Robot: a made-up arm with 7 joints.
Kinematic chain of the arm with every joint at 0, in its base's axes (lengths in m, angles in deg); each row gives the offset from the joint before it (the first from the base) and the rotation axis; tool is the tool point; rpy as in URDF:
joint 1: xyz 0 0 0.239 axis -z
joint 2: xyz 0 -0.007 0.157 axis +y
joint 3: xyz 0 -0.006 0.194 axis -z
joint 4: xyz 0 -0.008 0.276 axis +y
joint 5: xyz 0 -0.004 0.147 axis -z
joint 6: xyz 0 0 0.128 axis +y
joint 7: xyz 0 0 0.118 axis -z
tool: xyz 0 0 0 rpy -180 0 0
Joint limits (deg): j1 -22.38..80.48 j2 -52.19..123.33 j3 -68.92..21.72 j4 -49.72..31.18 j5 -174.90..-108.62 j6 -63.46..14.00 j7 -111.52..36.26
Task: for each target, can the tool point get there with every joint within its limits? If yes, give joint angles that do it. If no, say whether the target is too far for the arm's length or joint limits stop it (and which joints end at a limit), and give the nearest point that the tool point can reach.
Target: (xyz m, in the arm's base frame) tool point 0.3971 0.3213 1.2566
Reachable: no: too far | nearest point 0.3488 0.2502 1.1304 | short by 0.153 m
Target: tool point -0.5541 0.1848 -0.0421
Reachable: no: joint limits stop it (at a limit: joint 2, joint 4, joint 5, joint 6) | nearest point -0.7084 0.2363 0.5758 | short by 0.639 m
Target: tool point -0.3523 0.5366 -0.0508
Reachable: no: joint limits stop it (at a limit: joint 2, joint 4, joint 5, joint 6) | nearest point -0.4098 0.6242 0.5758 | short by 0.635 m
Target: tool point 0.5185 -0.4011 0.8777
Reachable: yes | joints 23.04 67.21 -38.38 -38.79 -113.82 8.09 11.47
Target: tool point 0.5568 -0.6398 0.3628
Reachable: yes | joints 46.07 88.07 -13.24 -0.03 -149.72 -31.65 2.79
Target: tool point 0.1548 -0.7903 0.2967
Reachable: yes | joints 72.34 104.17 -20.72 -36.00 -164.33 -57.60 12.52
